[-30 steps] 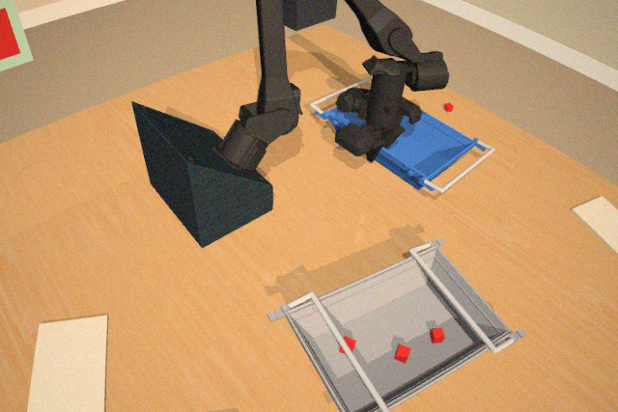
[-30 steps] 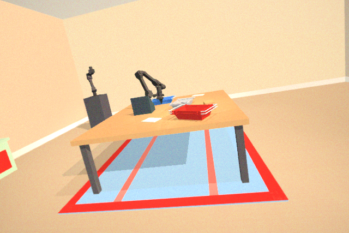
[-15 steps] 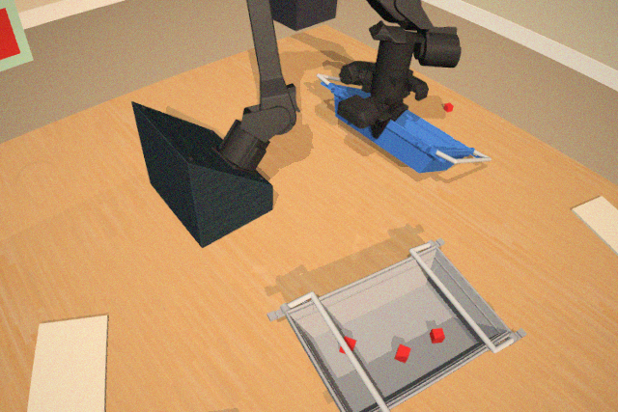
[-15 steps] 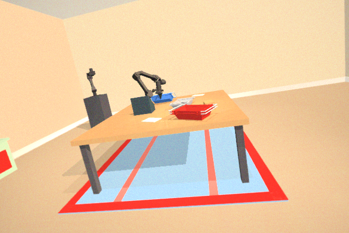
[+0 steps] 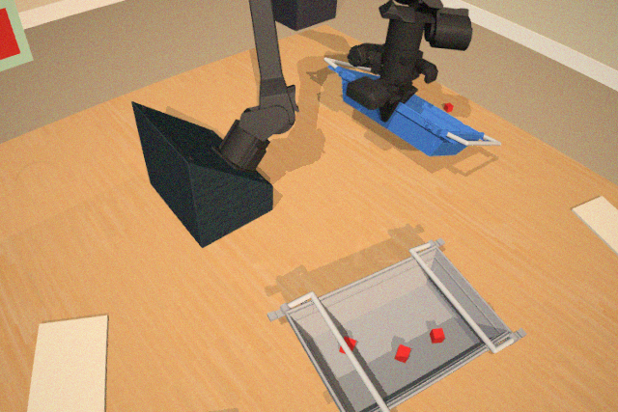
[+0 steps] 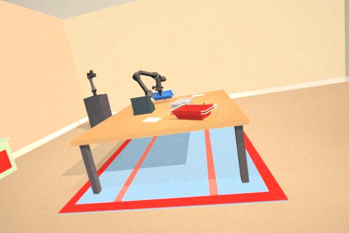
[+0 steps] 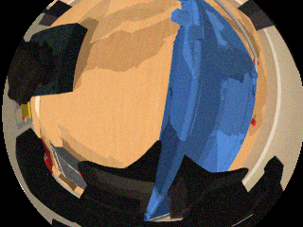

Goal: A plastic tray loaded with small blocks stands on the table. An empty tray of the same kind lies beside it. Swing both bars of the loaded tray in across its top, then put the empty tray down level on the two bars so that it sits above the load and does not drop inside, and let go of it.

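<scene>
The blue tray lies 7 cm to the left of my gripper tip.
</scene>
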